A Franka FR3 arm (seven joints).
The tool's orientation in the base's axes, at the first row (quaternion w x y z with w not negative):
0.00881 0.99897 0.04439 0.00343
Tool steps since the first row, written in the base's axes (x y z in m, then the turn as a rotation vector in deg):
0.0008 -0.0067 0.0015 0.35 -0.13 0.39
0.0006 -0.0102 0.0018 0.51 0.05 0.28
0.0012 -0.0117 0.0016 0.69 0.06 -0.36
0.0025 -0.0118 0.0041 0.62 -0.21 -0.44
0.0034 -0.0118 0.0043 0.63 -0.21 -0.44
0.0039 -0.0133 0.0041 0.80 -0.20 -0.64
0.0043 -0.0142 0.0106 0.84 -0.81 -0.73
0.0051 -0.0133 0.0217 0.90 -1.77 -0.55
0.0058 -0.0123 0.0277 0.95 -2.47 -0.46
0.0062 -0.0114 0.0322 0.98 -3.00 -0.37
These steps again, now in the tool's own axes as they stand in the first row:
0.0002 0.0068 -0.0014 0.34 0.17 -0.39
-0.0003 0.0102 -0.0016 0.51 0.00 -0.28
0.0002 0.0118 -0.0014 0.69 -0.01 0.36
0.0015 0.0120 -0.0039 0.60 0.26 0.45
0.0024 0.0121 -0.0041 0.61 0.26 0.45
0.0027 0.0137 -0.0038 0.78 0.26 0.65
0.0031 0.0147 -0.0103 0.76 0.87 0.75
0.0040 0.0141 -0.0214 0.74 1.83 0.59
0.0049 0.0133 -0.0274 0.72 2.54 0.51
0.0054 0.0125 -0.0319 0.71 3.07 0.43

